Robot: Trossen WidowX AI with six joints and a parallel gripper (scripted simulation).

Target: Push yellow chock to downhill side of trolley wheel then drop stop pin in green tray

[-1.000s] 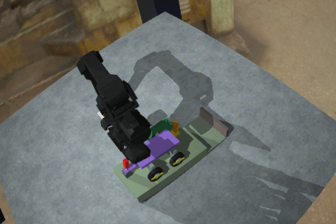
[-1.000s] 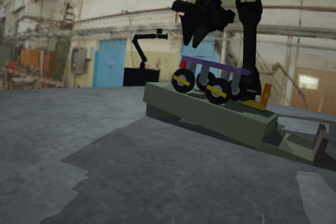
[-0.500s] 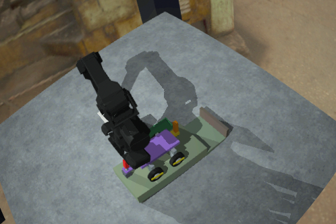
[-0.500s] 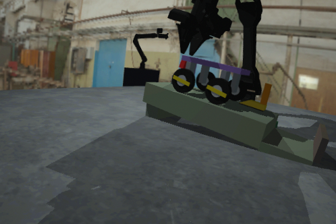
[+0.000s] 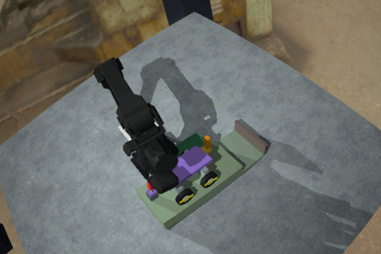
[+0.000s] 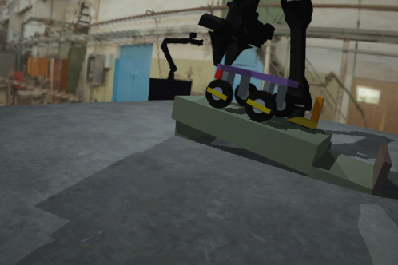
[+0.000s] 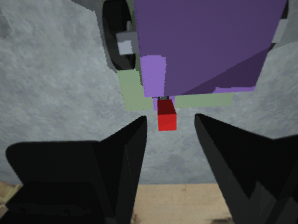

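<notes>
Now: the red-headed stop pin 30 mm below my gripper tip and 10 mm to the right of it. The rest, counted from my gripper tip: green tray (200 mm to the left, 170 mm below, 100 mm behind); then yellow chock (200 mm to the left, 80 mm below, 20 mm behind); then purple trolley (100 mm to the left, 50 mm below, 20 mm ahead).
</notes>
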